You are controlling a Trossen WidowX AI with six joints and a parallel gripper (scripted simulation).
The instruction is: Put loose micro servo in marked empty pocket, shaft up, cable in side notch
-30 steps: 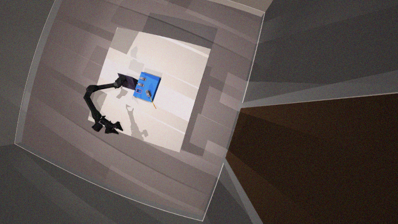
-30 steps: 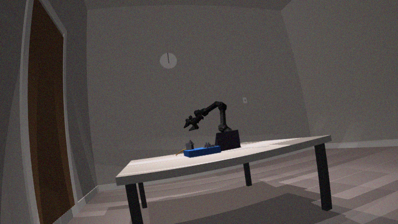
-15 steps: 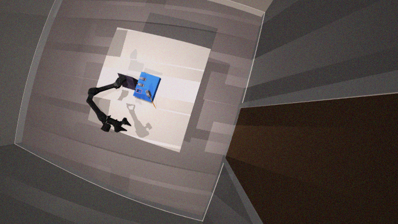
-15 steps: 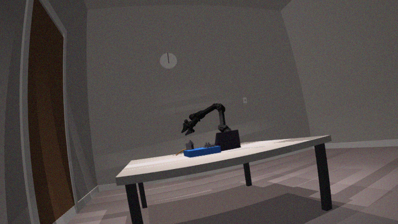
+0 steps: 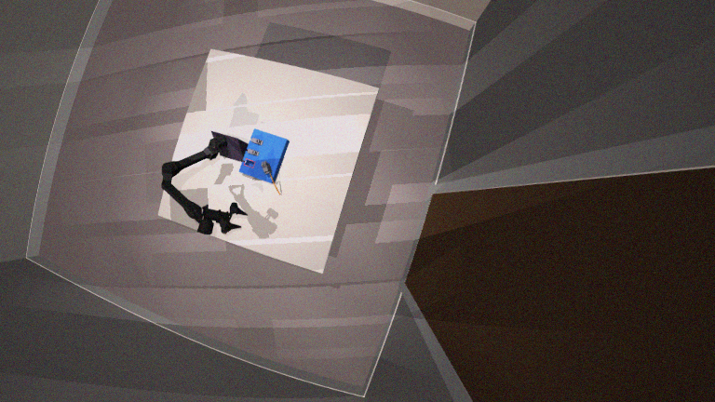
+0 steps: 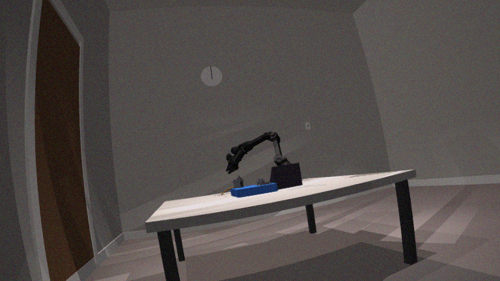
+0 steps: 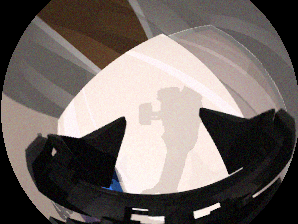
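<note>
My gripper tip is 70 mm past the blue deck, 400 mm to the right of it and 140 mm above it.
</note>
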